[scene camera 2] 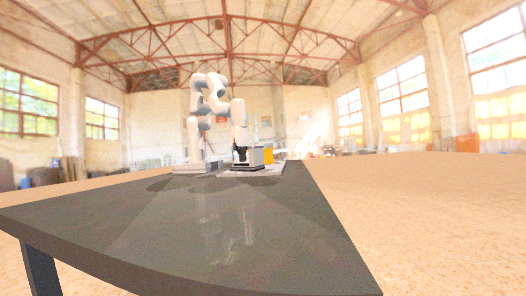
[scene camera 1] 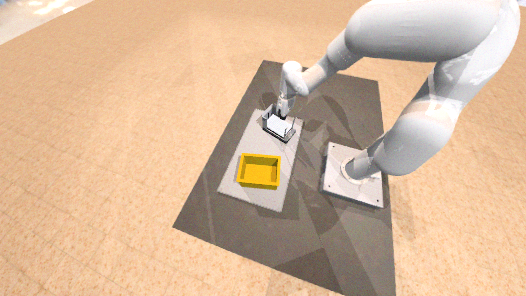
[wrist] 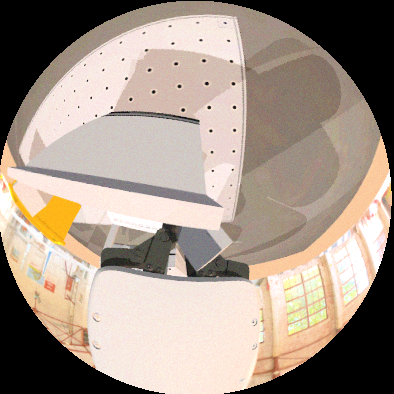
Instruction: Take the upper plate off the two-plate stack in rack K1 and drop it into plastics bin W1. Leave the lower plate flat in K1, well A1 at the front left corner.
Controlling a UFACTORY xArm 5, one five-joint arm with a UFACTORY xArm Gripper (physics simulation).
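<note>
Rack K1 (scene camera 1: pixel 285 140) (scene camera 2: pixel 256 157) (wrist: pixel 125 150) has a black base and tall grey walls. White plate material (scene camera 1: pixel 278 126) lies in it and looks flat; whether one or two plates are there I cannot tell. A strip of white plate with small marks (wrist: pixel 134 221) shows past the wall in the wrist view. My gripper (scene camera 1: pixel 282 117) (scene camera 2: pixel 242 156) is shut and empty, low at the rack's far side in scene camera 1, beside the plates. In the wrist view the near wall hides its fingertips. Yellow bin W1 (scene camera 1: pixel 259 172) (scene camera 2: pixel 269 156) (wrist: pixel 57 217) stands upright; its inside shows no plate.
Rack and bin stand on a light perforated board (scene camera 1: pixel 231 186) (wrist: pixel 220 65) on the dark table (scene camera 1: pixel 200 210) (scene camera 2: pixel 200 225). The arm's base plate (scene camera 1: pixel 350 192) (scene camera 2: pixel 187 168) is to the right of the board in scene camera 1. The rack's upright walls stand close around the fingers.
</note>
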